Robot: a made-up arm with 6 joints.
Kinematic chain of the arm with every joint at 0, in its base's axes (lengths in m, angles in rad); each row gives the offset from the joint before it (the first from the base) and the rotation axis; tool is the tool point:
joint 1: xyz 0 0 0.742 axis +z
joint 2: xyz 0.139 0 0 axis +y
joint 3: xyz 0 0 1.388 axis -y
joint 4: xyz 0 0 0.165 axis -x
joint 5: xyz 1.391 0 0 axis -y
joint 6: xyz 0.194 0 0 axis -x
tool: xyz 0 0 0
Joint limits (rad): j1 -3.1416..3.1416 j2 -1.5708..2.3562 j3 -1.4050..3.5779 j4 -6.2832..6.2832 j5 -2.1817..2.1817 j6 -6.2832..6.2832
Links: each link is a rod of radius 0.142 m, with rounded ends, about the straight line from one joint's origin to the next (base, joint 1, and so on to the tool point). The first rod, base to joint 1, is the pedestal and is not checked.
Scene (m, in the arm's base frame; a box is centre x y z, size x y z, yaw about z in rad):
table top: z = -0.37
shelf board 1: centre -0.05 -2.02 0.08 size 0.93 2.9 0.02 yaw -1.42
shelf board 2: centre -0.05 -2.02 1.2 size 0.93 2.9 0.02 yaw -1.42
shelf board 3: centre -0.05 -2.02 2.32 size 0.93 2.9 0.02 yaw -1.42
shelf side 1: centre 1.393 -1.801 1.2 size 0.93 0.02 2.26 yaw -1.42
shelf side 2: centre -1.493 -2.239 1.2 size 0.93 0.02 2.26 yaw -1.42
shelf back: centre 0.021 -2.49 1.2 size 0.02 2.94 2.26 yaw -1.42
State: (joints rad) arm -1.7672 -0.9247 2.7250 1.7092 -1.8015 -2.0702
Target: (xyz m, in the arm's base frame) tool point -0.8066 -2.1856 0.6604
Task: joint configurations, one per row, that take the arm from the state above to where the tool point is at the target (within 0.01 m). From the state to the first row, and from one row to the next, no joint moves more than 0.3 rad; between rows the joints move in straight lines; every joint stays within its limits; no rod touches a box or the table.
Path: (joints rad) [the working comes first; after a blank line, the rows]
Joints at the target: 1.1345 -1.1248 2.3980 1.6581 -1.6541 -2.0702
Straight joint move there: touches shelf side 2.

1: -1.4805 -0.9036 2.7798 1.7147 -1.8038 -2.0702
2: -1.1939 -0.8825 2.8346 1.7202 -1.8060 -2.0702
3: -0.9072 -0.8614 2.8894 1.7257 -1.8083 -2.0702
4: -0.6206 -0.8403 2.9441 1.7313 -1.8106 -2.0702
5: -0.3339 -0.8192 2.9989 1.7368 -1.8128 -2.0702
6: -0.0472 -0.7981 3.0537 1.7423 -1.8151 -2.0702
7: 0.2394 -0.7770 3.1085 1.7478 -1.8174 -2.0702
8: 0.5261 -0.7559 3.1633 1.7533 -1.8196 -2.0702
9: 0.8128 -0.7347 3.2181 1.7588 -1.8219 -2.0702
10: 0.9200 -0.8648 2.9447 1.7252 -1.7660 -2.0702
11: 1.0272 -0.9948 2.6714 1.6917 -1.7100 -2.0702
12: 1.1345 -1.1248 2.3980 1.6581 -1.6541 -2.0702

